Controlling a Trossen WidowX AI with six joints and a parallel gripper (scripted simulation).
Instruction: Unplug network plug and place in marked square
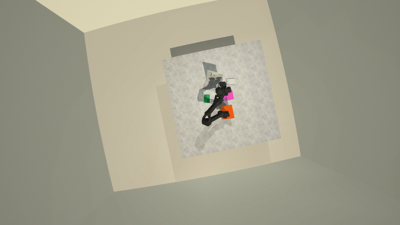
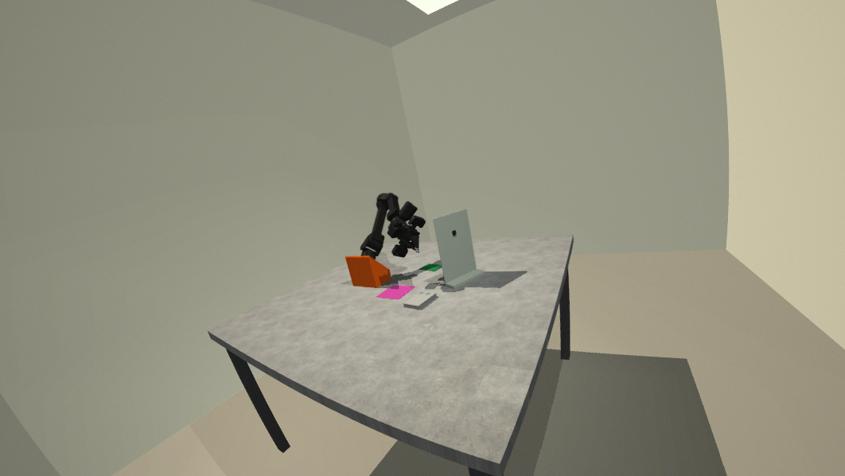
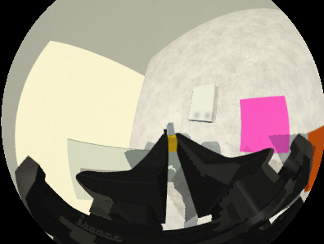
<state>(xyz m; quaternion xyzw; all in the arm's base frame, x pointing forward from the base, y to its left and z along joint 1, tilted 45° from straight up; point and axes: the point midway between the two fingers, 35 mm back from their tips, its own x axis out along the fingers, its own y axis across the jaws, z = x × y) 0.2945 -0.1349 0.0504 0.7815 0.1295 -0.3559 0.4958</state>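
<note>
The flat pink square is 12 cm behind my gripper tip, 3 cm to the right of it and 17 cm below it. Also, from my gripper tip: pale upright panel: 13 cm ahead, 9 cm to the left, 4 cm below; then network plug: right at my gripper tip.
</note>
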